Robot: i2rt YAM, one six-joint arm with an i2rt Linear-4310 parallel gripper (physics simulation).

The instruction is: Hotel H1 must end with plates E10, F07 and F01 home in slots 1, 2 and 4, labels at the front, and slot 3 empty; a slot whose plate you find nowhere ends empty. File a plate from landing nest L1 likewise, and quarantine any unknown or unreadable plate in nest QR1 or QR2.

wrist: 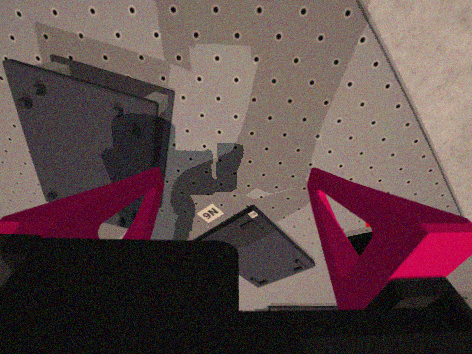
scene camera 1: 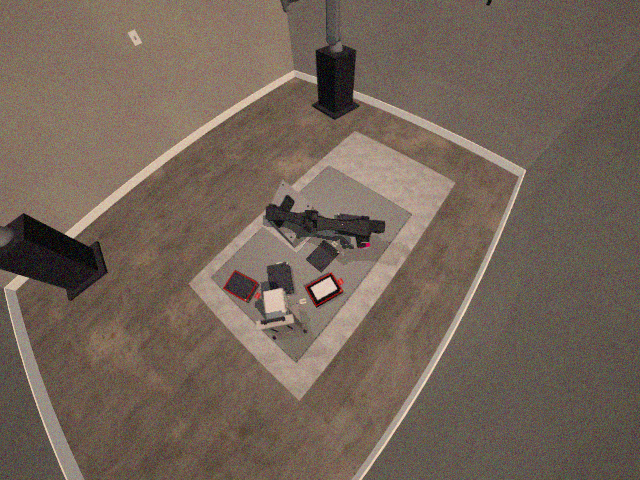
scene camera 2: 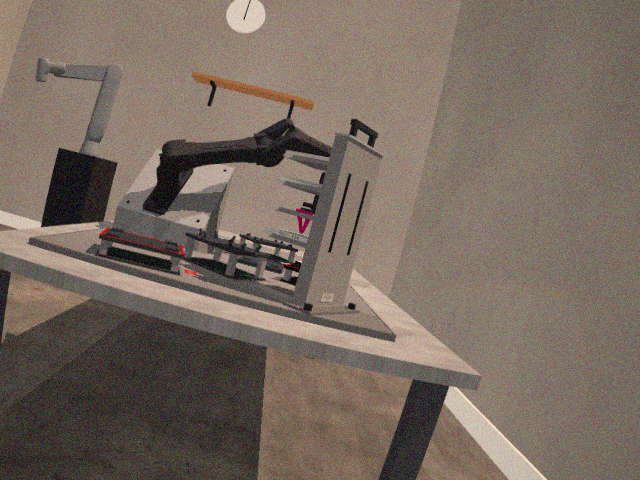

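Note:
The hotel stands upright with light shelves. A white surface shows at its top; I cannot tell whether it is a shelf or a plate. Its slot contents and labels cannot be read. A white plate-like rectangle lies in a red-edged nest. Another red-edged nest has a dark top. Which nests are L1, QR1 and QR2 cannot be read. My gripper is open and empty, above the mat, apart from the hotel. Its pink fingertips stand wide apart.
Dark nests stand between hotel and arm. In the wrist view, a large dark platform is at left, and a smaller dark one is beside an inverted label resembling N6. The mat covers part of the table.

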